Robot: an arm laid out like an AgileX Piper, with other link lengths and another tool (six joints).
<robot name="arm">
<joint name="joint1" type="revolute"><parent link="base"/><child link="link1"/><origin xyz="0 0 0.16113" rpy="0 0 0"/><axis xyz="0 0 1"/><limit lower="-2.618" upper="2.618"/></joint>
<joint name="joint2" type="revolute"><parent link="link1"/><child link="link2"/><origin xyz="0 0 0" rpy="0 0 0"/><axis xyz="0 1 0"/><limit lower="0" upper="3.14"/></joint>
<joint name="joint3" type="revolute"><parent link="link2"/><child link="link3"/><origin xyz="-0.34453 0 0.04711" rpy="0 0 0"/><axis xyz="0 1 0"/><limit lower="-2.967" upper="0"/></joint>
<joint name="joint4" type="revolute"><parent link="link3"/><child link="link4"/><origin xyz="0.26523 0 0.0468" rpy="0 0 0"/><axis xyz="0.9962 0 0.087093"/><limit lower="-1.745" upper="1.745"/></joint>
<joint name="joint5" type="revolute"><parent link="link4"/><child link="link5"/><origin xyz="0 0 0" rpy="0 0 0"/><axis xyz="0 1 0"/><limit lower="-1.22" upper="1.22"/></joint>
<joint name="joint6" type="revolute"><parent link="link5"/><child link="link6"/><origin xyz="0.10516 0 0.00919" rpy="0 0 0"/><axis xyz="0.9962 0 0.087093"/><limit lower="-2.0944" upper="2.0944"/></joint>
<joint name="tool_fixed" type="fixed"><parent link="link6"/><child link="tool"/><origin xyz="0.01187 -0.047 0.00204" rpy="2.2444 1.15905 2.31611"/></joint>
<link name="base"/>
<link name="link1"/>
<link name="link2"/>
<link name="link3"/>
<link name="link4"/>
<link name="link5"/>
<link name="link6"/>
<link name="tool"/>
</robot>
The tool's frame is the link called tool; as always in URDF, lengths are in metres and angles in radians.
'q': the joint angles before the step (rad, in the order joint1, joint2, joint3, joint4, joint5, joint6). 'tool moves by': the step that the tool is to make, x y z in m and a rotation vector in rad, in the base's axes. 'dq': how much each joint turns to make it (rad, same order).
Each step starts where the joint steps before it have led.
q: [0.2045 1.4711 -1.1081 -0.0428 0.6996 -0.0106]
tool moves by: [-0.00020 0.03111 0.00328 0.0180 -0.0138 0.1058]
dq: [0.0778 0.0000 -0.0103 0.0428 -0.0080 -0.0477]
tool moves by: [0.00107 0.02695 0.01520 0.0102 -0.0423 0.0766]
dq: [0.0718 0.0000 -0.0446 0.0000 0.0013 -0.0059]
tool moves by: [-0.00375 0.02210 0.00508 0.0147 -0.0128 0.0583]
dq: [0.0596 0.0000 -0.0156 0.0096 -0.0017 -0.0009]
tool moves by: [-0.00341 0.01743 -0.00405 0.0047 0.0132 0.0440]
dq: [0.0462 0.0101 0.0000 0.0100 -0.0001 0.0001]
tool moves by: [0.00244 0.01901 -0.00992 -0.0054 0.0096 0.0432]
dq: [0.0434 0.0324 -0.0008 -0.0001 -0.0205 -0.0002]
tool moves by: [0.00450 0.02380 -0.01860 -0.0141 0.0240 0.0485]
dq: [0.0490 0.0550 0.0000 0.0001 -0.0271 -0.0001]
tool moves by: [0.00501 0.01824 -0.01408 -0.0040 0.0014 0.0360]
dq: [0.0327 0.0451 -0.0011 0.0008 -0.0406 -0.0053]
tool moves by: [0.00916 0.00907 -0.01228 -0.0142 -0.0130 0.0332]
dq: [0.0056 0.0408 0.0000 0.0026 -0.0433 -0.0362]
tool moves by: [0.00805 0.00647 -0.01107 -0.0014 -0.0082 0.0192]
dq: [0.0000 0.0349 0.0000 0.0150 -0.0404 -0.0324]
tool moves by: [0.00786 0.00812 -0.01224 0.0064 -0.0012 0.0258]
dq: [0.0000 0.0381 -0.0032 0.0438 -0.0378 -0.0577]
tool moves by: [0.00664 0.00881 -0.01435 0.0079 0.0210 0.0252]
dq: [0.0000 0.0421 -0.0095 0.0688 -0.0158 -0.0719]
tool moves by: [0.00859 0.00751 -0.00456 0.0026 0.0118 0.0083]
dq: [0.0000 0.0353 -0.0379 0.0225 0.0126 -0.0209]
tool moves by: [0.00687 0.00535 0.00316 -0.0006 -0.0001 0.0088]
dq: [0.0000 0.0189 -0.0413 0.0021 0.0236 -0.0075]
